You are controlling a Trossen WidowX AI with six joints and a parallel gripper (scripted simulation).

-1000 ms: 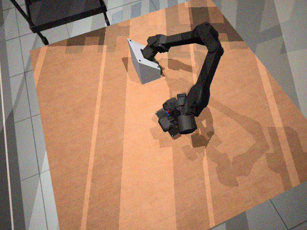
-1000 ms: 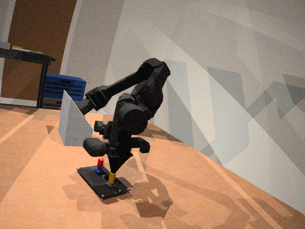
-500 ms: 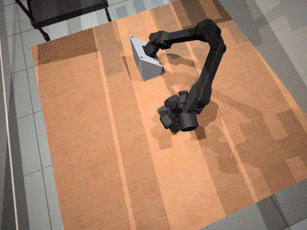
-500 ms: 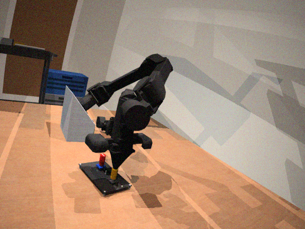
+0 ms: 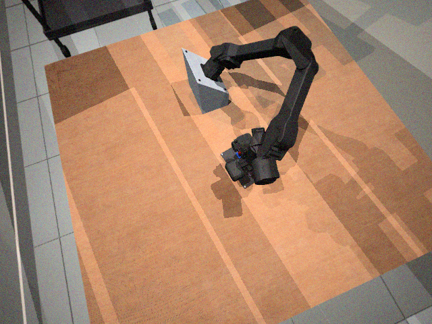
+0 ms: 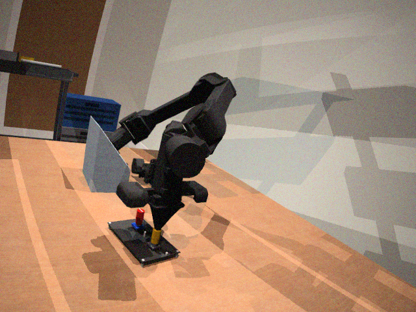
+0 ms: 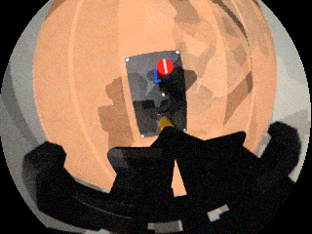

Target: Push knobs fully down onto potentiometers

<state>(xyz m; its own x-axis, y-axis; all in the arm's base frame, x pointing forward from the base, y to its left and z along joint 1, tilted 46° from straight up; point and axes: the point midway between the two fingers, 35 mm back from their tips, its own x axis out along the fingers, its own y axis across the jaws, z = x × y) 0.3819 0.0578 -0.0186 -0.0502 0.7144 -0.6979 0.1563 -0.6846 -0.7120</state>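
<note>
My gripper tip is now 2 cm above the yellow knob. The rest, counted from my gripper tip: red knob 8 cm behind, 1 cm to the right, 1 cm below.
</note>
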